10 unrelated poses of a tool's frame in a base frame.
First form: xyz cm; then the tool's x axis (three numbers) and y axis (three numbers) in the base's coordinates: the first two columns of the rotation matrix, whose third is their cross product.
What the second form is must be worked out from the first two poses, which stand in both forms.
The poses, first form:
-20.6 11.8 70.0 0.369 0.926 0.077 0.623 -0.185 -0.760
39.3 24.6 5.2 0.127 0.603 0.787 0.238 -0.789 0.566
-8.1 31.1 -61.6 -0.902 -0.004 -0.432 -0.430 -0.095 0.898
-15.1 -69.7 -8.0 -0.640 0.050 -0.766 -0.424 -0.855 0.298
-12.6 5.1 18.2 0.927 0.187 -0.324 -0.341 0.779 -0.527
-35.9 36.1 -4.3 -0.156 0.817 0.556 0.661 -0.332 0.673
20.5 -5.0 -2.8 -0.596 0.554 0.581 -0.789 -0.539 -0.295
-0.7 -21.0 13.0 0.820 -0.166 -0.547 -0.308 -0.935 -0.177
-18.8 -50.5 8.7 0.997 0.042 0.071 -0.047 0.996 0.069
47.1 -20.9 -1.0 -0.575 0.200 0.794 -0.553 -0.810 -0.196
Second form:
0.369 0.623 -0.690 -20.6; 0.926 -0.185 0.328 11.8; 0.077 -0.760 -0.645 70.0; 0 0 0 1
0.127 0.238 0.962 39.3; 0.603 -0.789 0.115 24.6; 0.787 0.566 -0.244 5.2; 0 0 0 1
-0.902 -0.430 -0.045 -8.1; -0.004 -0.095 0.996 31.1; -0.432 0.898 0.084 -61.6; 0 0 0 1
-0.640 -0.424 -0.640 -15.1; 0.050 -0.855 0.516 -69.7; -0.766 0.298 0.568 -8.0; 0 0 0 1
0.927 -0.341 0.154 -12.6; 0.187 0.779 0.599 5.1; -0.324 -0.527 0.786 18.2; 0 0 0 1
-0.156 0.661 0.734 -35.9; 0.817 -0.332 0.473 36.1; 0.556 0.673 -0.488 -4.3; 0 0 0 1
-0.596 -0.789 0.150 20.5; 0.554 -0.539 -0.634 -5.0; 0.581 -0.295 0.758 -2.8; 0 0 0 1
0.820 -0.308 -0.482 -0.7; -0.166 -0.935 0.314 -21.0; -0.547 -0.177 -0.818 13.0; 0 0 0 1
0.997 -0.047 -0.068 -18.8; 0.042 0.996 -0.072 -50.5; 0.071 0.069 0.995 8.7; 0 0 0 1
-0.575 -0.553 0.604 47.1; 0.200 -0.810 -0.552 -20.9; 0.794 -0.196 0.576 -1.0; 0 0 0 1

